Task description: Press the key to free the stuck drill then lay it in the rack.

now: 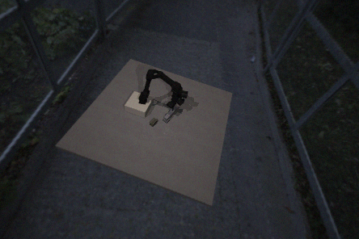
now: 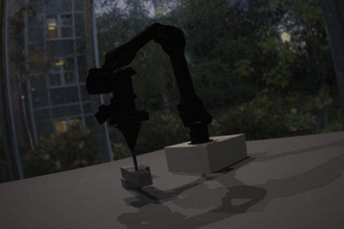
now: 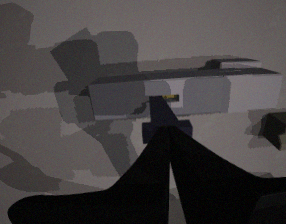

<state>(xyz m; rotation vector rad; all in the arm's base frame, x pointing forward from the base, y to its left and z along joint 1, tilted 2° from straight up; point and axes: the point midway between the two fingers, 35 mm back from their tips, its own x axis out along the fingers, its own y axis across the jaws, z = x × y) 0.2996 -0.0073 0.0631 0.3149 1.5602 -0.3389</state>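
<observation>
Now: gripper tip 3 cm above the dark key. The rest, counted from my gripper tip: olive rack: 15 cm behind, 15 cm to the right, 11 cm below; yellow drill: 2 cm behind, 5 cm to the right, 8 cm below; grey block: 1 cm behind, 3 cm to the right, 9 cm below.
</observation>
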